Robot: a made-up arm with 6 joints. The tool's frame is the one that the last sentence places. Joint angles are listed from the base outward.
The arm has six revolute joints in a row. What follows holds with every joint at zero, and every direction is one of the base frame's.
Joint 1 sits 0.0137 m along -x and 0.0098 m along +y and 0.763 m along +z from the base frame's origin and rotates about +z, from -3.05 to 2.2 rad.
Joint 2 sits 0.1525 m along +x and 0.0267 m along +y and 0.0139 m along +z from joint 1 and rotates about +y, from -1.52 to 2.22 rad.
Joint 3 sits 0.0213 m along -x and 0.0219 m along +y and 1.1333 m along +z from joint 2 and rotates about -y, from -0.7 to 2.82 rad.
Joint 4 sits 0.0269 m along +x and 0.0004 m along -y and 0.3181 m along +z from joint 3 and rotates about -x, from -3.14 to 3.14 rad.
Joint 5 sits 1.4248 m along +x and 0.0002 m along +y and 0.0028 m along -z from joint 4 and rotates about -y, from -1.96 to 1.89 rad.
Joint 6 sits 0.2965 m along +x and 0.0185 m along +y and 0.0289 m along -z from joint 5 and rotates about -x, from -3.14 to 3.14 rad.
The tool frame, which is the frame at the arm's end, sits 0.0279 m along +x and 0.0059 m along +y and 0.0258 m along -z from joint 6; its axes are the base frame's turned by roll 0.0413, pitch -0.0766 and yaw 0.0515 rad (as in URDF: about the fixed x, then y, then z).
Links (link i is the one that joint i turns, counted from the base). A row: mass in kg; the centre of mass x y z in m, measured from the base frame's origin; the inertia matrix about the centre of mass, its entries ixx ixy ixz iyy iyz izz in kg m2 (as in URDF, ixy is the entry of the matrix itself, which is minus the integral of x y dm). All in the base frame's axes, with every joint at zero. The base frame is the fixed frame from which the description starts. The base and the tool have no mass.
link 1: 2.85; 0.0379 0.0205 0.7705; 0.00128 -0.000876 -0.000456 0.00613 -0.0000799 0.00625
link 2: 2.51; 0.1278 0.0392 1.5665; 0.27 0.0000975 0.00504 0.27 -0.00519 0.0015
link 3: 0.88; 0.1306 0.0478 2.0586; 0.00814 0 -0.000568 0.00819 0.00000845 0.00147
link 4: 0.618; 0.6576 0.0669 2.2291; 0.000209 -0.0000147 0.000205 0.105 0 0.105
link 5: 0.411; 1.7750 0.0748 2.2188; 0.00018 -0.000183 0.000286 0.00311 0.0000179 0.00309
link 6: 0.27; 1.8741 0.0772 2.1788; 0.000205 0 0 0.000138 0 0.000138
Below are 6 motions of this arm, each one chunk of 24 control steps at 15 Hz.
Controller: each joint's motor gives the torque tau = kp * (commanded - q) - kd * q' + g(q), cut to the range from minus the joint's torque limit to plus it. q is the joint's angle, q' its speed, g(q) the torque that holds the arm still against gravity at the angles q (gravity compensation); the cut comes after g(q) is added. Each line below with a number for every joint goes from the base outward.
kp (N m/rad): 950 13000 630 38 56 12
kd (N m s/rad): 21 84 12 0.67 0.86 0.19
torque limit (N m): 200 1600 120 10 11 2.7
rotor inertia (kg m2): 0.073 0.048 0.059 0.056 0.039 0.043
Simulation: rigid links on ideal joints. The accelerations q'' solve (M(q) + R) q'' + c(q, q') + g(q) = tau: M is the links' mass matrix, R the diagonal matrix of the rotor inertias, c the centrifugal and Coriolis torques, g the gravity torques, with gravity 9.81 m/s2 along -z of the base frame. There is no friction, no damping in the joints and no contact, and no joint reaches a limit. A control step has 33 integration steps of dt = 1/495 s. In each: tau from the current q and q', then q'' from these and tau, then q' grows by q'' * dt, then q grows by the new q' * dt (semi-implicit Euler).
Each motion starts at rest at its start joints. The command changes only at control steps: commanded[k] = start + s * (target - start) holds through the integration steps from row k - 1 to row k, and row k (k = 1, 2, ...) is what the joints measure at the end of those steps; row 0 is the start. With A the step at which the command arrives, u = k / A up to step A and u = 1 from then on. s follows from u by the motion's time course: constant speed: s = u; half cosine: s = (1 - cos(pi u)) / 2; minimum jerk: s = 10 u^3 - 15 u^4 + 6 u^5; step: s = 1 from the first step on.
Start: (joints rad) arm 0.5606 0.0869 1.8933 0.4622 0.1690 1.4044
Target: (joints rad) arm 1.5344 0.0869 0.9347 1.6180 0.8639 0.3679
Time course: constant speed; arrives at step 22
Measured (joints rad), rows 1 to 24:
1: 0.6103 0.0847 1.8654 0.5071 0.2412 1.3821
2: 0.6530 0.0854 1.8194 0.5773 0.2683 1.3212
3: 0.6964 0.0870 1.7582 0.6328 0.2660 1.2437
4: 0.7393 0.0884 1.6969 0.6845 0.2760 1.1794
5: 0.7827 0.0885 1.6492 0.7433 0.3079 1.1391
6: 0.8271 0.0875 1.6155 0.7965 0.3554 1.1104
7: 0.8718 0.0864 1.5852 0.8401 0.4045 1.0747
8: 0.9164 0.0861 1.5478 0.8850 0.4417 1.0248
9: 0.9606 0.0866 1.5000 0.9394 0.4662 0.9674
10: 1.0047 0.0875 1.4470 1.0003 0.4875 0.9132
11: 1.0491 0.0880 1.3968 1.0601 0.5147 0.8666
12: 1.0940 0.0879 1.3539 1.1135 0.5499 0.8244
13: 1.1392 0.0873 1.3161 1.1606 0.5882 0.7813
14: 1.1843 0.0869 1.2780 1.2061 0.6237 0.7347
15: 1.2291 0.0870 1.2354 1.2560 0.6541 0.6857
16: 1.2736 0.0874 1.1886 1.3125 0.6817 0.6367
17: 1.3179 0.0878 1.1409 1.3718 0.7104 0.5887
18: 1.3624 0.0879 1.0956 1.4281 0.7419 0.5418
19: 1.4072 0.0877 1.0535 1.4789 0.7752 0.4953
20: 1.4519 0.0875 1.0127 1.5266 0.8081 0.4490
21: 1.4965 0.0874 0.9708 1.5756 0.8396 0.4024
22: 1.5407 0.0875 0.9268 1.6288 0.8702 0.3554
23: 1.5423 0.0893 0.9062 1.6645 0.9079 0.3307
24: 1.5316 0.0885 0.9140 1.6658 0.8584 0.3442

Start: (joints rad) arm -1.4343 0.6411 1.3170 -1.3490 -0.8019 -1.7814
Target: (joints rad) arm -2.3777 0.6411 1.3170 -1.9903 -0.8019 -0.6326
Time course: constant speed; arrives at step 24
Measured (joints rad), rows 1 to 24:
1: -1.4505 0.6412 1.3164 -1.3749 -0.8276 -1.7549
2: -1.4937 0.6412 1.3170 -1.4136 -0.8348 -1.6858
3: -1.5533 0.6412 1.3177 -1.4405 -0.8022 -1.6064
4: -1.6121 0.6414 1.3154 -1.4622 -0.7788 -1.5533
5: -1.6571 0.6417 1.3121 -1.4836 -0.7808 -1.5268
6: -1.6875 0.6416 1.3117 -1.5067 -0.7925 -1.4991
7: -1.7131 0.6413 1.3148 -1.5363 -0.8056 -1.4494
8: -1.7447 0.6409 1.3187 -1.5703 -0.8137 -1.3837
9: -1.7860 0.6409 1.3205 -1.6018 -0.8108 -1.3227
10: -1.8330 0.6411 1.3184 -1.6272 -0.8010 -1.2786
11: -1.8790 0.6415 1.3144 -1.6481 -0.7933 -1.2445
12: -1.9198 0.6417 1.3118 -1.6694 -0.7923 -1.2050
13: -1.9557 0.6415 1.3126 -1.6956 -0.7968 -1.1532
14: -1.9904 0.6412 1.3158 -1.7267 -0.8026 -1.0956
15: -2.0273 0.6410 1.3186 -1.7585 -0.8057 -1.0426
16: -2.0674 0.6410 1.3190 -1.7867 -0.8045 -0.9980
17: -2.1093 0.6412 1.3170 -1.8109 -0.8007 -0.9567
18: -2.1507 0.6414 1.3144 -1.8336 -0.7974 -0.9117
19: -2.1905 0.6415 1.3133 -1.8582 -0.7967 -0.8612
20: -2.2287 0.6414 1.3143 -1.8861 -0.7986 -0.8091
21: -2.2665 0.6412 1.3163 -1.9158 -0.8011 -0.7598
22: -2.3050 0.6411 1.3176 -1.9448 -0.8025 -0.7139
23: -2.3446 0.6411 1.3174 -1.9713 -0.8020 -0.6687
24: -2.3847 0.6413 1.3161 -1.9960 -0.8003 -0.6215

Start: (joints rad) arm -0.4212 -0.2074 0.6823 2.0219 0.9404 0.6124
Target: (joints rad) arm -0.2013 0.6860 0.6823 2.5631 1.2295 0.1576
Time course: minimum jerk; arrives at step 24
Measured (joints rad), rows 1 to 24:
1: -0.4210 -0.2067 0.6828 2.0213 0.9404 0.6123
2: -0.4197 -0.2021 0.6855 2.0181 0.9405 0.6114
3: -0.4168 -0.1909 0.6885 2.0140 0.9412 0.6079
4: -0.4121 -0.1716 0.6892 2.0173 0.9444 0.5997
5: -0.4054 -0.1432 0.6866 2.0331 0.9502 0.5854
6: -0.3968 -0.1056 0.6818 2.0594 0.9580 0.5651
7: -0.3862 -0.0595 0.6769 2.0912 0.9682 0.5400
8: -0.3736 -0.0057 0.6733 2.1251 0.9815 0.5116
9: -0.3594 0.0545 0.6712 2.1610 0.9973 0.4808
10: -0.3440 0.1198 0.6693 2.2003 1.0153 0.4477
11: -0.3277 0.1885 0.6668 2.2441 1.0355 0.4123
12: -0.3110 0.2586 0.6637 2.2913 1.0580 0.3754
13: -0.2942 0.3282 0.6610 2.3389 1.0821 0.3384
14: -0.2776 0.3953 0.6594 2.3837 1.1066 0.3032
15: -0.2615 0.4581 0.6592 2.4238 1.1303 0.2709
16: -0.2464 0.5149 0.6600 2.4591 1.1526 0.2420
17: -0.2327 0.5646 0.6613 2.4899 1.1730 0.2167
18: -0.2210 0.6059 0.6627 2.5161 1.1911 0.1954
19: -0.2117 0.6383 0.6645 2.5370 1.2061 0.1786
20: -0.2052 0.6618 0.6671 2.5520 1.2175 0.1665
21: -0.2012 0.6767 0.6704 2.5611 1.2252 0.1593
22: -0.1996 0.6843 0.6743 2.5651 1.2293 0.1562
23: -0.1997 0.6865 0.6783 2.5653 1.2307 0.1561
24: -0.2007 0.6860 0.6821 2.5632 1.2301 0.1574

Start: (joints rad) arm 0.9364 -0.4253 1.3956 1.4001 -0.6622 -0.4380
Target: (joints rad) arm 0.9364 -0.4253 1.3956 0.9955 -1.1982 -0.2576
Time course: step
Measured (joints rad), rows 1 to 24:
1: 0.9287 -0.4271 1.4149 1.1121 -1.0120 -0.3430
2: 0.9439 -0.4264 1.4066 0.8684 -1.4749 -0.1870
3: 0.9361 -0.4225 1.3708 0.9149 -1.4615 -0.1401
4: 0.9394 -0.4226 1.3668 0.9893 -1.1042 -0.2218
5: 0.9341 -0.4257 1.3939 1.0003 -1.0884 -0.3213
6: 0.9330 -0.4276 1.4170 1.0098 -1.2601 -0.3346
7: 0.9391 -0.4266 1.4122 1.0423 -1.2404 -0.2659
8: 0.9387 -0.4250 1.3958 1.0281 -1.1620 -0.2034
9: 0.9349 -0.4244 1.3866 0.9691 -1.1843 -0.2096
10: 0.9353 -0.4245 1.3861 0.9482 -1.2185 -0.2627
11: 0.9368 -0.4250 1.3910 0.9825 -1.2020 -0.2991
12: 0.9369 -0.4257 1.3987 1.0160 -1.1877 -0.2863
13: 0.9364 -0.4261 1.4034 1.0184 -1.1978 -0.2480
14: 0.9363 -0.4257 1.4007 1.0049 -1.2030 -0.2274
15: 0.9364 -0.4250 1.3940 0.9912 -1.1973 -0.2407
16: 0.9364 -0.4248 1.3903 0.9825 -1.1962 -0.2675
17: 0.9363 -0.4250 1.3918 0.9840 -1.1994 -0.2788
18: 0.9363 -0.4254 1.3959 0.9949 -1.1991 -0.2672
19: 0.9364 -0.4256 1.3986 1.0048 -1.1973 -0.2491
20: 0.9365 -0.4255 1.3985 1.0049 -1.1978 -0.2432
21: 0.9365 -0.4253 1.3962 0.9972 -1.1987 -0.2523
22: 0.9364 -0.4251 1.3939 0.9901 -1.1984 -0.2642
23: 0.9363 -0.4251 1.3934 0.9890 -1.1980 -0.2671
24: 0.9364 -0.4253 1.3947 0.9930 -1.1982 -0.2604

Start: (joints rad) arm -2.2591 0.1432 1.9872 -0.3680 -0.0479 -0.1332
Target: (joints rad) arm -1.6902 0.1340 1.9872 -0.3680 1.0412 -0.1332
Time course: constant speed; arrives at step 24
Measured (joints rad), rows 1 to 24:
1: -2.2330 0.1430 1.9824 -0.3690 -0.0023 -0.1339
2: -2.2087 0.1426 1.9822 -0.3661 0.0562 -0.1333
3: -2.1852 0.1417 1.9873 -0.3670 0.0990 -0.1324
4: -2.1613 0.1412 1.9905 -0.3696 0.1517 -0.1327
5: -2.1374 0.1408 1.9907 -0.3694 0.1988 -0.1337
6: -2.1138 0.1406 1.9887 -0.3682 0.2391 -0.1342
7: -2.0902 0.1404 1.9859 -0.3681 0.2807 -0.1336
8: -2.0665 0.1401 1.9848 -0.3686 0.3245 -0.1326
9: -2.0428 0.1396 1.9858 -0.3687 0.3713 -0.1322
10: -2.0190 0.1391 1.9877 -0.3685 0.4198 -0.1328
11: -1.9952 0.1386 1.9890 -0.3686 0.4671 -0.1337
12: -1.9715 0.1383 1.9889 -0.3687 0.5121 -0.1340
13: -1.9478 0.1380 1.9877 -0.3689 0.5555 -0.1336
14: -1.9242 0.1377 1.9865 -0.3691 0.5991 -0.1328
15: -1.9005 0.1373 1.9863 -0.3692 0.6441 -0.1326
16: -1.8768 0.1369 1.9870 -0.3691 0.6905 -0.1329
17: -1.8530 0.1364 1.9879 -0.3689 0.7372 -0.1334
18: -1.8293 0.1360 1.9883 -0.3688 0.7831 -0.1336
19: -1.8056 0.1357 1.9880 -0.3690 0.8280 -0.1334
20: -1.7819 0.1353 1.9874 -0.3693 0.8724 -0.1331
21: -1.7582 0.1350 1.9870 -0.3695 0.9172 -0.1329
22: -1.7345 0.1346 1.9871 -0.3696 0.9627 -0.1330
23: -1.7108 0.1342 1.9875 -0.3694 1.0086 -0.1332
24: -1.6871 0.1338 1.9879 -0.3692 1.0544 -0.1334

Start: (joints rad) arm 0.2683 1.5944 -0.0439 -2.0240 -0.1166 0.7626
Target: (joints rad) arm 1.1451 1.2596 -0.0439 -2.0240 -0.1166 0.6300
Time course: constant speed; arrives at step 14
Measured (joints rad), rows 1 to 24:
1: 0.2859 1.5608 -0.0662 -2.0247 -0.0682 0.7593
2: 0.3376 1.5395 -0.0503 -2.0294 -0.0508 0.7511
3: 0.4205 1.5138 -0.0316 -2.0363 -0.0923 0.7351
4: 0.5202 1.4890 -0.0176 -2.0350 -0.1297 0.7156
5: 0.6174 1.4655 -0.0178 -2.0280 -0.1475 0.7008
6: 0.6978 1.4423 -0.0317 -2.0190 -0.1504 0.6950
7: 0.7567 1.4193 -0.0463 -2.0122 -0.1358 0.6948
8: 0.7989 1.3955 -0.0518 -2.0146 -0.1157 0.6921
9: 0.8358 1.3712 -0.0465 -2.0238 -0.1035 0.6817
10: 0.8795 1.3467 -0.0370 -2.0313 -0.0996 0.6656
11: 0.9371 1.3226 -0.0311 -2.0335 -0.1012 0.6502
12: 1.0087 1.2989 -0.0315 -2.0313 -0.1070 0.6404
13: 1.0886 1.2752 -0.0352 -2.0266 -0.1156 0.6351
14: 1.1680 1.2514 -0.0380 -2.0220 -0.1245 0.6297
15: 1.2235 1.2608 -0.0169 -2.0196 -0.1844 0.6238
16: 1.2376 1.2583 -0.0328 -2.0105 -0.2034 0.6202
17: 1.2115 1.2601 -0.0490 -2.0024 -0.1503 0.6248
18: 1.1599 1.2608 -0.0570 -2.0154 -0.1048 0.6343
19: 1.1090 1.2599 -0.0511 -2.0319 -0.0856 0.6394
20: 1.0815 1.2592 -0.0385 -2.0381 -0.0778 0.6351
21: 1.0855 1.2589 -0.0331 -2.0376 -0.0852 0.6263
22: 1.1144 1.2594 -0.0373 -2.0323 -0.1039 0.6220
23: 1.1524 1.2598 -0.0447 -2.0223 -0.1236 0.6259
24: 1.1817 1.2599 -0.0487 -2.0133 -0.1389 0.6329

